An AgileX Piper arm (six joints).
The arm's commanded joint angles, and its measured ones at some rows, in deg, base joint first. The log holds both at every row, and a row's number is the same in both.
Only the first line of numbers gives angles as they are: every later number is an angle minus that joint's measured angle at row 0.
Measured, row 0: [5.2, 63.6, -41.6, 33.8, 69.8, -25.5]
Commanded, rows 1 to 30: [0.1, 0.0, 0.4, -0.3, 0.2, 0.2]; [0.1, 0.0, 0.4, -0.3, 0.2, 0.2]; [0.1, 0.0, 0.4, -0.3, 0.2, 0.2]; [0.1, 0.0, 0.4, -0.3, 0.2, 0.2]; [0.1, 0.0, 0.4, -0.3, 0.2, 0.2]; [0.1, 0.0, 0.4, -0.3, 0.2, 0.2]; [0.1, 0.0, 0.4, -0.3, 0.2, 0.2]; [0.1, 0.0, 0.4, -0.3, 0.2, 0.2]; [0.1, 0.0, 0.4, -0.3, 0.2, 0.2]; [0.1, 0.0, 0.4, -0.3, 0.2, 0.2]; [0.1, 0.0, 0.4, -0.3, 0.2, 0.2]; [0.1, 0.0, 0.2, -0.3, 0.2, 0.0]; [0.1, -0.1, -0.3, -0.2, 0.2, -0.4]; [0.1, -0.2, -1.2, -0.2, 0.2, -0.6]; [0.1, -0.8, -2.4, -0.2, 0.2, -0.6]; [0.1, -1.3, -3.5, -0.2, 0.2, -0.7]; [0.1, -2.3, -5.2, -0.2, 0.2, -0.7]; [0.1, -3.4, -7.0, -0.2, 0.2, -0.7]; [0.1, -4.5, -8.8, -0.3, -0.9, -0.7]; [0.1, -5.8, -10.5, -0.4, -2.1, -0.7]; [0.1, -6.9, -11.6, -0.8, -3.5, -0.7]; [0.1, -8.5, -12.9, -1.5, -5.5, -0.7]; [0.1, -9.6, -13.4, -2.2, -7.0, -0.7]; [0.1, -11.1, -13.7, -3.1, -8.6, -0.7]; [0.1, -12.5, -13.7, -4.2, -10.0, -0.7]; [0.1, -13.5, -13.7, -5.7, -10.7, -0.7]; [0.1, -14.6, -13.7, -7.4, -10.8, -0.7]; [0.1, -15.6, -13.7, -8.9, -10.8, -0.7]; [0.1, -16.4, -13.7, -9.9, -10.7, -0.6]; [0.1, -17.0, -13.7, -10.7, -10.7, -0.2]
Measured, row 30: [0.0, -14.0, -13.4, -6.3, -10.0, -0.4]
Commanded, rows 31 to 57: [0.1, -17.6, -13.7, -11.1, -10.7, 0.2]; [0.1, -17.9, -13.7, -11.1, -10.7, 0.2]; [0.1, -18.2, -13.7, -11.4, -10.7, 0.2]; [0.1, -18.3, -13.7, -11.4, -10.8, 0.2]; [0.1, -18.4, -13.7, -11.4, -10.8, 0.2]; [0.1, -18.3, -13.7, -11.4, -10.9, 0.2]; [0.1, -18.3, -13.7, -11.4, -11.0, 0.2]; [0.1, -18.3, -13.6, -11.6, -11.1, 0.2]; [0.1, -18.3, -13.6, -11.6, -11.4, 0.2]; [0.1, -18.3, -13.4, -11.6, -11.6, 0.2]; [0.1, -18.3, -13.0, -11.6, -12.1, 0.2]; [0.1, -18.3, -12.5, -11.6, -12.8, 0.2]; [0.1, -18.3, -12.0, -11.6, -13.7, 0.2]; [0.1, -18.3, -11.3, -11.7, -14.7, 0.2]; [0.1, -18.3, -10.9, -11.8, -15.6, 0.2]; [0.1, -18.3, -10.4, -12.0, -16.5, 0.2]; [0.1, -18.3, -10.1, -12.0, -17.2, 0.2]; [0.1, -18.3, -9.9, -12.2, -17.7, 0.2]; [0.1, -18.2, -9.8, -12.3, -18.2, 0.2]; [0.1, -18.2, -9.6, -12.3, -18.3, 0.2]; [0.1, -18.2, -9.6, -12.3, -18.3, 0.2]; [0.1, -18.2, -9.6, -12.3, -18.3, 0.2]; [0.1, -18.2, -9.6, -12.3, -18.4, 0.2]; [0.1, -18.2, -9.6, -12.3, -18.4, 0.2]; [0.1, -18.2, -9.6, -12.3, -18.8, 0.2]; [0.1, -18.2, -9.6, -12.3, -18.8, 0.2]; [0.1, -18.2, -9.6, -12.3, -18.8, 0.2]
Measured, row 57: [0.0, -18.1, -9.9, -12.0, -18.0, -0.1]
